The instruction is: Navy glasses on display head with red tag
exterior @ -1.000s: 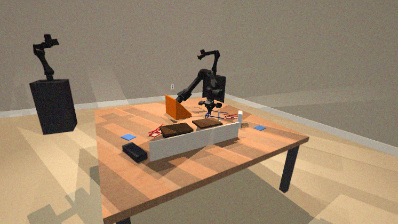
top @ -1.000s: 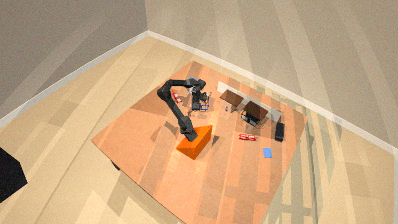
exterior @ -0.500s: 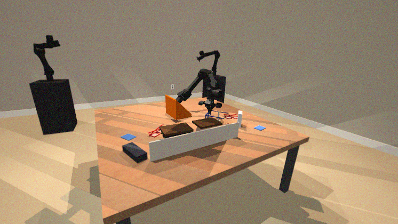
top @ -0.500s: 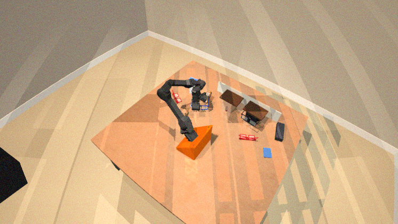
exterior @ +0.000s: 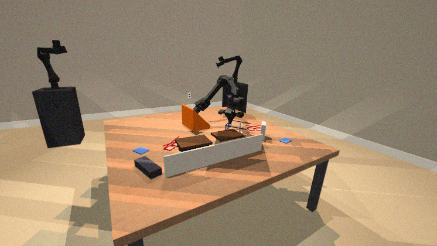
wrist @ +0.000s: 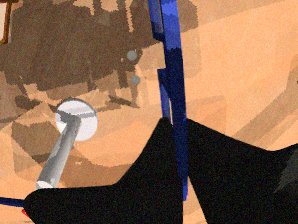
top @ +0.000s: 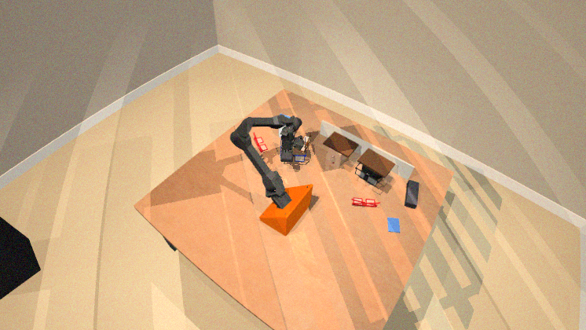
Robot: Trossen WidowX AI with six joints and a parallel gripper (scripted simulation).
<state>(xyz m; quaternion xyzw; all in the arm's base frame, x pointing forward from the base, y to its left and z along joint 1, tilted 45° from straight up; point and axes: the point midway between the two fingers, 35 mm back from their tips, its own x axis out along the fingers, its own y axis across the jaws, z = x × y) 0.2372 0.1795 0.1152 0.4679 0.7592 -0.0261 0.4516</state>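
Right now the grey peg stand is 60 mm to the left of my gripper tip, 40 mm below it and 40 mm ahead of it. From my gripper tip the other things lie so: dark case: 630 mm to the right, 310 mm ahead, 50 mm below; then white panel: 370 mm ahead, 260 mm to the right, 10 mm below.
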